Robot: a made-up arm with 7 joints. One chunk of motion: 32 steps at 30 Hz.
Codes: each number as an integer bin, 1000 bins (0 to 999) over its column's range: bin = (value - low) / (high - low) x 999, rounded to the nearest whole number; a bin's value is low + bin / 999 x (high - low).
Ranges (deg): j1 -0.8..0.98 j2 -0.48..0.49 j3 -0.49..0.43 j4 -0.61..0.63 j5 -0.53..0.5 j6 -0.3..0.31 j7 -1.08..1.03
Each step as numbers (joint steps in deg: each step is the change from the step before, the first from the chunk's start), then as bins.
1 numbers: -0.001 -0.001 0.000 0.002 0.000 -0.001 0.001
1 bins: 448 493 532 493 514 490 512
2 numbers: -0.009 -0.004 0.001 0.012 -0.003 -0.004 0.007
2 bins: 444 490 533 501 511 485 515
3 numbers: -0.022 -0.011 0.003 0.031 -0.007 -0.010 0.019
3 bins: 437 483 535 516 507 475 520
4 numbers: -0.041 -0.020 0.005 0.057 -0.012 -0.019 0.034
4 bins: 426 474 538 537 502 460 527
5 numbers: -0.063 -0.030 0.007 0.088 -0.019 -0.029 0.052
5 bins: 414 463 540 562 496 444 536
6 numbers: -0.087 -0.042 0.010 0.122 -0.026 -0.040 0.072
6 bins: 400 451 543 590 489 426 545
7 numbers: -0.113 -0.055 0.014 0.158 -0.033 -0.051 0.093
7 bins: 386 438 547 619 482 408 555
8 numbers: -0.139 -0.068 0.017 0.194 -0.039 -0.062 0.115
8 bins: 371 424 551 648 476 390 566
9 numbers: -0.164 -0.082 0.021 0.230 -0.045 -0.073 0.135
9 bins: 357 410 555 677 470 372 575
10 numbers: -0.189 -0.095 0.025 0.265 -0.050 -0.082 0.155
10 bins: 343 397 559 705 466 357 585
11 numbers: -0.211 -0.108 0.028 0.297 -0.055 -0.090 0.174
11 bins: 331 383 562 731 461 344 594
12 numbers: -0.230 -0.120 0.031 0.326 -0.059 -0.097 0.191
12 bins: 320 371 566 754 457 332 602
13 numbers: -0.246 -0.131 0.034 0.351 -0.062 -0.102 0.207
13 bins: 311 359 569 774 454 324 609
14 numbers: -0.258 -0.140 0.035 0.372 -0.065 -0.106 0.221
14 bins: 304 350 570 791 451 318 616
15 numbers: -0.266 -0.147 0.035 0.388 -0.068 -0.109 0.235
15 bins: 300 343 570 804 448 313 623
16 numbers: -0.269 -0.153 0.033 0.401 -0.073 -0.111 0.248
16 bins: 298 337 568 815 443 310 629
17 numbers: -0.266 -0.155 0.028 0.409 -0.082 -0.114 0.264
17 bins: 300 335 562 821 435 305 636
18 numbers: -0.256 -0.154 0.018 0.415 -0.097 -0.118 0.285
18 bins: 305 336 552 826 420 298 646
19 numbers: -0.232 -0.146 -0.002 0.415 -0.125 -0.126 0.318
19 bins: 319 344 530 826 393 285 662
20 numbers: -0.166 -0.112 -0.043 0.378 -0.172 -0.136 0.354
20 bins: 356 379 485 796 347 269 679
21 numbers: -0.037 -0.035 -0.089 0.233 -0.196 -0.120 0.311
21 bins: 428 458 435 679 324 295 659
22 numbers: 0.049 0.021 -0.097 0.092 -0.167 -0.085 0.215
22 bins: 476 516 427 566 352 352 613
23 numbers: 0.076 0.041 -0.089 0.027 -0.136 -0.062 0.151
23 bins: 492 537 435 513 382 390 583
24 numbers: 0.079 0.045 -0.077 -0.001 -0.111 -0.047 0.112
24 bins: 493 541 448 491 406 414 564
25 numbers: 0.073 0.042 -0.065 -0.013 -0.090 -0.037 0.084
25 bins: 490 538 461 481 427 431 551
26 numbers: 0.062 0.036 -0.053 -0.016 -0.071 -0.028 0.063
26 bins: 484 531 475 479 445 445 541
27 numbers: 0.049 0.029 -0.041 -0.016 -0.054 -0.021 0.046
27 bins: 476 524 488 479 462 457 533
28 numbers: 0.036 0.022 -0.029 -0.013 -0.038 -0.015 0.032
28 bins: 469 517 501 481 477 467 526
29 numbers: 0.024 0.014 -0.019 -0.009 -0.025 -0.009 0.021
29 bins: 462 509 511 484 490 477 521
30 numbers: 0.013 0.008 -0.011 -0.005 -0.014 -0.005 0.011
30 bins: 456 503 520 487 500 483 517
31 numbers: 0.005 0.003 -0.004 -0.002 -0.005 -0.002 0.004
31 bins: 452 497 528 490 509 488 513
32 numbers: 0.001 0.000 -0.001 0.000 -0.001 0.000 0.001
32 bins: 450 494 531 491 513 491 512
